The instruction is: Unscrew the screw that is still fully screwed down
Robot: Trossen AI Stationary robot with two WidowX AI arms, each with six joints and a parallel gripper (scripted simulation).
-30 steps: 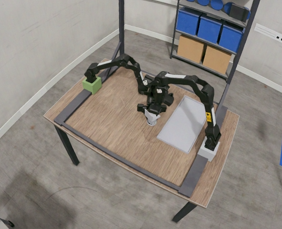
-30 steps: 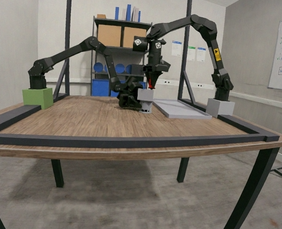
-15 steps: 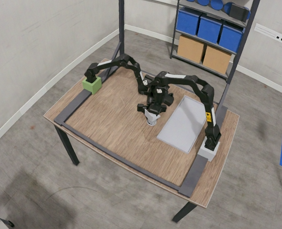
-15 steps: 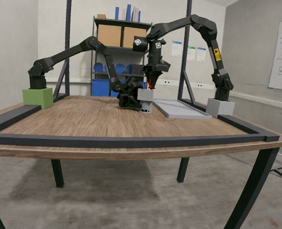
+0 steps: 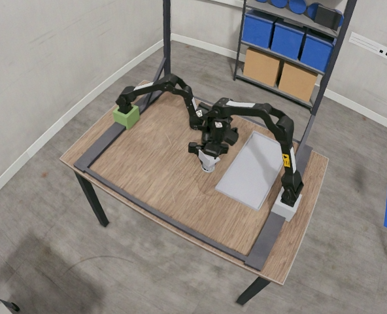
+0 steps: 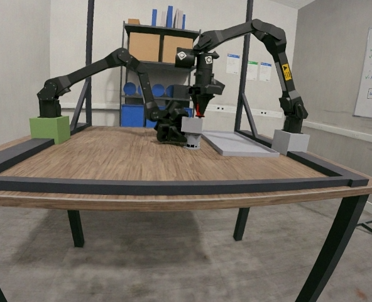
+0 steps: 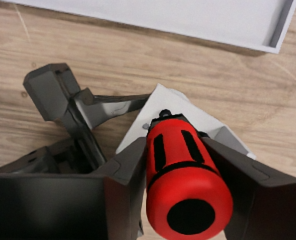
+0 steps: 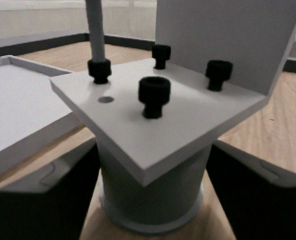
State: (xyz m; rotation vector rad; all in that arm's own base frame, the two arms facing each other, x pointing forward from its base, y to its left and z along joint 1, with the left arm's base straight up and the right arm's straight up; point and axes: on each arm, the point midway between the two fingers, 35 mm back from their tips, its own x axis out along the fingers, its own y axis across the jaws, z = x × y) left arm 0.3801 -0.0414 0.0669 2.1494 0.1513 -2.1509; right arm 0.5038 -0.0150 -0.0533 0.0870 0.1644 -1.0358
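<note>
Right now the red screwdriver is 3 cm below my left hand. From my left hand the other things lie so: grey joint module: 1 cm ahead, 2 cm to the right, 12 cm below; then grey bracket: 1 cm ahead, 2 cm to the right, 8 cm below; then shallow grey tray: 12 cm behind, 17 cm to the left, 15 cm below.
The grey joint module is 2 cm to the left of my right hand and 2 cm ahead of it. Round my right hand: grey bracket: 4 cm above, 2 cm to the left, 2 cm ahead; red screwdriver: 9 cm above, 4 cm to the left, 1 cm ahead; shallow grey tray: 21 cm to the left, 10 cm behind, 3 cm below.
</note>
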